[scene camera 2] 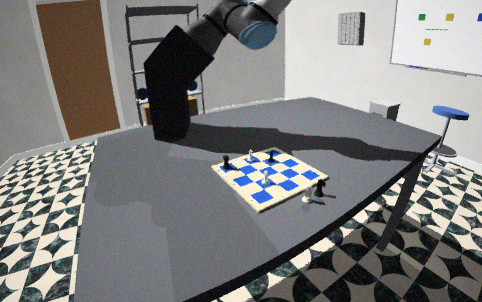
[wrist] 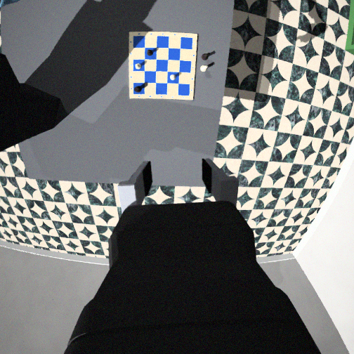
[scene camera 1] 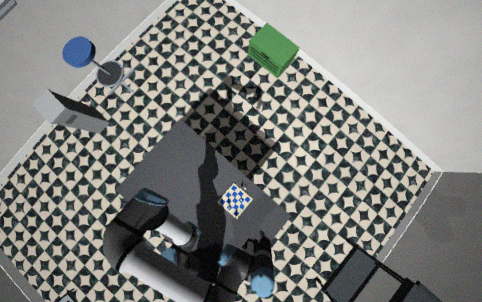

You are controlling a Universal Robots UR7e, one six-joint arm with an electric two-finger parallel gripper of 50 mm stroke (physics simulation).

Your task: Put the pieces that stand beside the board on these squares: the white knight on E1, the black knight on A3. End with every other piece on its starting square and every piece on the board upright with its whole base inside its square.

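Frame: origin at the arm's base, x ahead, y right, z down, level; centimetres.
Seen in the pictures: gripper, fingertip midpoint: (scene camera 1: 259, 235); arm's base, link origin: (scene camera 2: 197, 43) (scene camera 1: 188, 268).
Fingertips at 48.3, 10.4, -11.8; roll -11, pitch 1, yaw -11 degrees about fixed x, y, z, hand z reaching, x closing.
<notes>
Pixels of each thing's top centre, then the offset from my fingertips to it, as dx, dy, dz. Level surfaces: height alone.
- white knight, top centre: (scene camera 2: 309, 185) +8.2, -16.7, +42.3
- black knight, top centre: (scene camera 2: 321, 179) +7.9, -20.6, +42.3
- cream board, top centre: (scene camera 2: 268, 171) (scene camera 1: 235, 200) -5.5, -15.2, +45.7
- grey table, surface height: dz +46.3
The white knight (scene camera 2: 307, 195) (wrist: 203, 68) and the black knight (scene camera 2: 320, 188) (wrist: 205, 56) stand upright on the table, side by side next to one edge of the blue and cream board (scene camera 1: 251, 200) (scene camera 2: 243, 190) (wrist: 162, 53). On the board stand two black pieces (scene camera 2: 226, 161) (wrist: 150, 52) and two white pieces (scene camera 2: 266, 177) (wrist: 139, 65), all upright. Square labels are too small to read. My gripper (scene camera 1: 253, 239) (wrist: 176, 170) is open and empty, high up and well off to one side of the board and both knights. It does not show in scene camera 2.
The grey table (scene camera 1: 165, 150) (scene camera 2: 135, 200) (wrist: 100, 145) carries the board; the knights stand between the board and a table edge. My arm's shadow crosses the table and a board corner. A green cabinet (scene camera 1: 273, 49) and a blue stool (scene camera 1: 79, 51) (scene camera 2: 450, 112) stand on the floor beyond the table.
</notes>
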